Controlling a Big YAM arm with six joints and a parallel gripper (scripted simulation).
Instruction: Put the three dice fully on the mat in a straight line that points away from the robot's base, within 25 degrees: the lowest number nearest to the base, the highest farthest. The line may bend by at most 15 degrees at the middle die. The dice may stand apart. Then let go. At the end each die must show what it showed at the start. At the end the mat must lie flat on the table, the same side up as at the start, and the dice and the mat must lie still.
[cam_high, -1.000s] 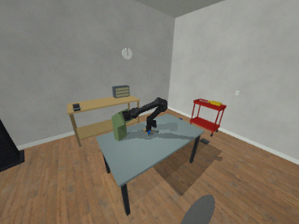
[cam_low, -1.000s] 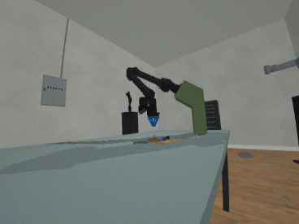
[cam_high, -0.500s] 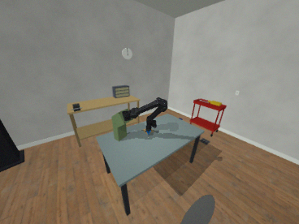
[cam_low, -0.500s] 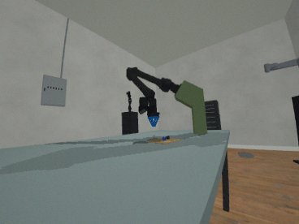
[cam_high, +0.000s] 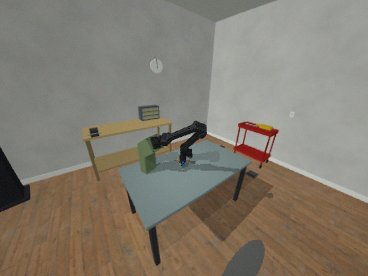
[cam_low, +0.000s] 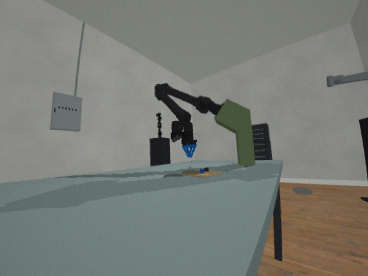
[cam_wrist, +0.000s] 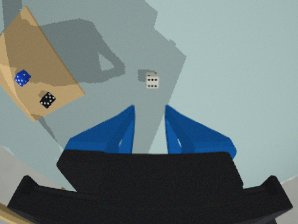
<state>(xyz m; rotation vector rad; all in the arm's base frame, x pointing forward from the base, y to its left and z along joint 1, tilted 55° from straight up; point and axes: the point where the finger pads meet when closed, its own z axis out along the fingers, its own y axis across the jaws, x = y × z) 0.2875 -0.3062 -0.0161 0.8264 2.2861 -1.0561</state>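
My gripper is now 70 mm above the white die. Also, from my hand: blue die: 150 mm ahead, 120 mm to the left, 70 mm below; then black die: 100 mm ahead, 130 mm to the left, 70 mm below; then tan mat: 140 mm ahead, 120 mm to the left, 80 mm below.
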